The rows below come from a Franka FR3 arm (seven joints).
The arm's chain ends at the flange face. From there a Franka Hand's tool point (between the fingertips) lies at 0.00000 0.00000 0.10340 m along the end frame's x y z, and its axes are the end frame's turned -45 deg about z.
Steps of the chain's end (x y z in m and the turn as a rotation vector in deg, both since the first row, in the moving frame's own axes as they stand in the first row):
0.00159, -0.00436, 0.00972, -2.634, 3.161, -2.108
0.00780, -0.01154, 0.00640, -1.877, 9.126, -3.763
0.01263, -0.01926, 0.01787, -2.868, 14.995, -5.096
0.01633, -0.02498, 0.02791, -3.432, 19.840, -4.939
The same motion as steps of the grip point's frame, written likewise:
0.00502, 0.00542, 0.00945, -4.098, 0.373, -2.108
0.02334, 0.01102, 0.00504, -7.780, 5.126, -3.763
0.03883, 0.01712, 0.01422, -12.631, 8.575, -5.096
0.05096, 0.02204, 0.02159, -16.456, 11.602, -4.939

